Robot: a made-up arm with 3 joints. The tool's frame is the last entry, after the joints.
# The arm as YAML. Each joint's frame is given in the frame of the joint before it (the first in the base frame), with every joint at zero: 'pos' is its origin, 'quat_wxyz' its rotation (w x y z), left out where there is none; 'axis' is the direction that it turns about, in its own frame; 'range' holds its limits. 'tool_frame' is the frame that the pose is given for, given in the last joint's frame.
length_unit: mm
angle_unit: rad
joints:
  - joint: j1
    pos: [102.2, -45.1, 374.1]
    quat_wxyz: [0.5, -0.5, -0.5, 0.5]
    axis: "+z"
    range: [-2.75, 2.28]
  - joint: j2
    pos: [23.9, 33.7, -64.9]
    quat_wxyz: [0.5, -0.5, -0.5, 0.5]
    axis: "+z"
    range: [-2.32, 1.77]
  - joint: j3
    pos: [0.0, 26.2, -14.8]
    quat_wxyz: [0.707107, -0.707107, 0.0, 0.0]
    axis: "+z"
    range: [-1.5, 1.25]
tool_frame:
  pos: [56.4, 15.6, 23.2]
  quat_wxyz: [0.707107, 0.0, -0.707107, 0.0]
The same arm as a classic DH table. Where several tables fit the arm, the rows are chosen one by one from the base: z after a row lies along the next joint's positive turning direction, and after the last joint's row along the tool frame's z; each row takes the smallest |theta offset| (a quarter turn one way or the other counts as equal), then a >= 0, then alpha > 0; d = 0 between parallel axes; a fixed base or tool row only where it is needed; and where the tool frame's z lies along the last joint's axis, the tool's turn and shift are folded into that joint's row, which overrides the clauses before.
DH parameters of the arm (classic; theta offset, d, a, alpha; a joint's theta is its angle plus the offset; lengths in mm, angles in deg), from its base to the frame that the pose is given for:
base (fixed): -90 374.1 45.1 90
j1: -90 -167.1 33.7 -90
j2: 0 -38.7 0 -90
j3: 90 49.4 15.6 -90
tool (fixed): -90 -56.4 0 0
Joint limits (deg, base to tool): -157.56..130.63 -132.93..101.41 -85.94..71.62

